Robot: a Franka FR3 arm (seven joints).
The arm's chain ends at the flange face. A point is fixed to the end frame.
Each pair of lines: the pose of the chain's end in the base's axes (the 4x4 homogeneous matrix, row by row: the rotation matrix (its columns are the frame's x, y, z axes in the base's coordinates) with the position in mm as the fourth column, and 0 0 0 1 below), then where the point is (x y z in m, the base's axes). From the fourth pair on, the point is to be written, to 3 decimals.
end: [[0.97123 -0.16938 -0.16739 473.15], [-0.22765 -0.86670 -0.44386 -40.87], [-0.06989 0.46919 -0.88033 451.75], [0 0 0 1]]
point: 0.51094 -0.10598 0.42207
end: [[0.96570 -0.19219 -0.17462 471.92], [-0.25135 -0.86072 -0.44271 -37.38], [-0.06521 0.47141 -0.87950 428.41], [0 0 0 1]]
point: 0.50824 -0.10348 0.39910
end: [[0.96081 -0.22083 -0.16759 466.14], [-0.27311 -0.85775 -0.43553 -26.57], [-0.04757 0.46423 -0.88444 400.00], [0 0 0 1]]
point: 0.50151 -0.09338 0.37114
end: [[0.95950 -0.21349 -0.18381 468.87], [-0.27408 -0.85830 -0.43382 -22.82], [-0.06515 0.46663 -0.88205 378.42], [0 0 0 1]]
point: 0.504 -0.090 0.349
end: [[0.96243 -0.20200 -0.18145 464.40], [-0.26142 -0.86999 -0.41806 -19.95], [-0.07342 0.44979 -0.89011 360.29], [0 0 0 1]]
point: 0.500 -0.086 0.329
